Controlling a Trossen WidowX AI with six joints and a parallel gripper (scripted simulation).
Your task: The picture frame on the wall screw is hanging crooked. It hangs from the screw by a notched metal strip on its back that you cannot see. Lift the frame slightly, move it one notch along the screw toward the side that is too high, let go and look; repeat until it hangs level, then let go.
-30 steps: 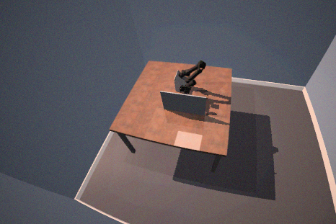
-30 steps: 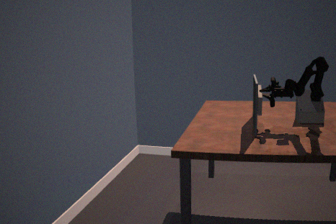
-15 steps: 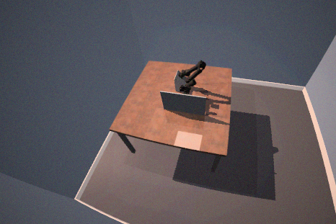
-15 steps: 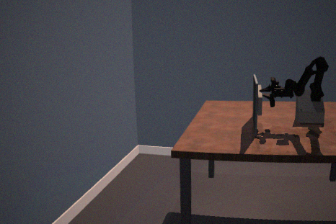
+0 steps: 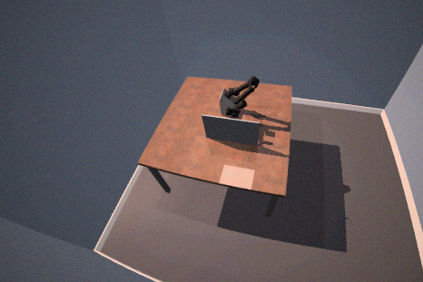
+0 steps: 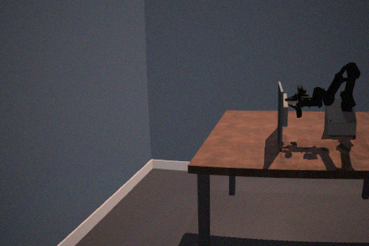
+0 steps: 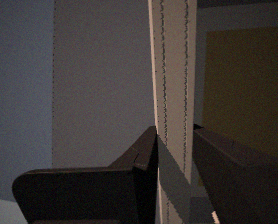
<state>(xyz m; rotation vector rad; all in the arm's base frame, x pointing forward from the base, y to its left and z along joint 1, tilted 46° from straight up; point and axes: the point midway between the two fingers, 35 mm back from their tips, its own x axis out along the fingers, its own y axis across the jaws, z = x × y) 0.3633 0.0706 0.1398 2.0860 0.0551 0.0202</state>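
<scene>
Right now the picture frame is 10 mm ahead of my gripper tip, 20 mm to the right of it and 50 mm below it. From my gripper tip the other things lie so: grey wall panel: 20 mm ahead, 10 mm to the right, 60 mm below.
</scene>
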